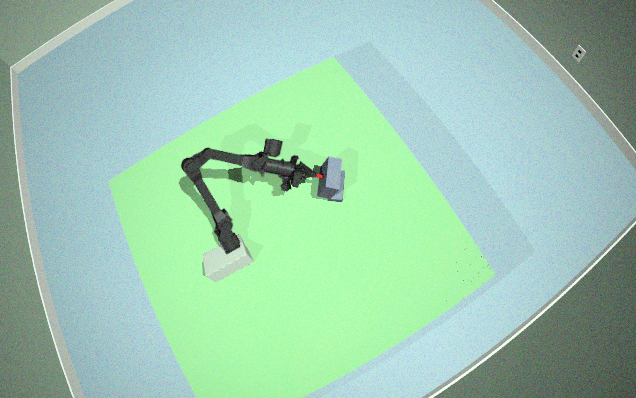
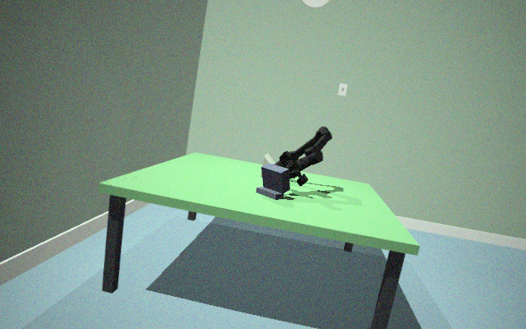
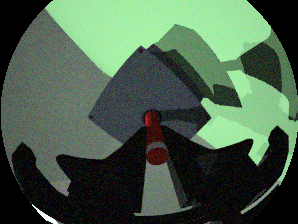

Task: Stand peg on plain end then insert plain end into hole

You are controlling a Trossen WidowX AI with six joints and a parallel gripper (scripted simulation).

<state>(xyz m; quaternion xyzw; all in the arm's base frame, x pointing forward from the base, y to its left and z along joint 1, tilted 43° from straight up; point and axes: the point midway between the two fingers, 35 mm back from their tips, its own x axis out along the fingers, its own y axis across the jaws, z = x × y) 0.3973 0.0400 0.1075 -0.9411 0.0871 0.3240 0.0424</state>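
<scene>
The sloped grey panel is 40 mm ahead of my gripper tip, 30 mm to the right of it and 20 mm below it. The rest, counted from my gripper tip: red peg 10 mm behind, 10 mm to the left; then panel foot 60 mm ahead, 40 mm to the right, 90 mm below.
</scene>
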